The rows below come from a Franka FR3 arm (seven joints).
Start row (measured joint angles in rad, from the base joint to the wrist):
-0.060 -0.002 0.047 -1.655 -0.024 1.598 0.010
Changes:
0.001 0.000 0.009 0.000 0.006 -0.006 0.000
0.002 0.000 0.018 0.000 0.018 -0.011 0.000
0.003 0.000 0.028 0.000 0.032 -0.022 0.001
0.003 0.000 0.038 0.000 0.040 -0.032 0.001
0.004 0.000 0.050 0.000 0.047 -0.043 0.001
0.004 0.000 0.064 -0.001 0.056 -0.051 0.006
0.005 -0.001 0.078 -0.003 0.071 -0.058 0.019
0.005 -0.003 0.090 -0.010 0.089 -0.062 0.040
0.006 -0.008 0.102 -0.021 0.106 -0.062 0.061
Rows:
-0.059 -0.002 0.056 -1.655 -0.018 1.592 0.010
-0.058 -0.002 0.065 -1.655 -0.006 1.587 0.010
-0.057 -0.002 0.075 -1.655 0.008 1.576 0.011
-0.057 -0.002 0.085 -1.655 0.016 1.566 0.011
-0.056 -0.002 0.097 -1.655 0.023 1.555 0.011
-0.056 -0.002 0.111 -1.656 0.032 1.547 0.016
-0.055 -0.003 0.125 -1.658 0.047 1.540 0.029
-0.055 -0.005 0.137 -1.665 0.065 1.536 0.050
-0.054 -0.010 0.149 -1.676 0.082 1.536 0.071

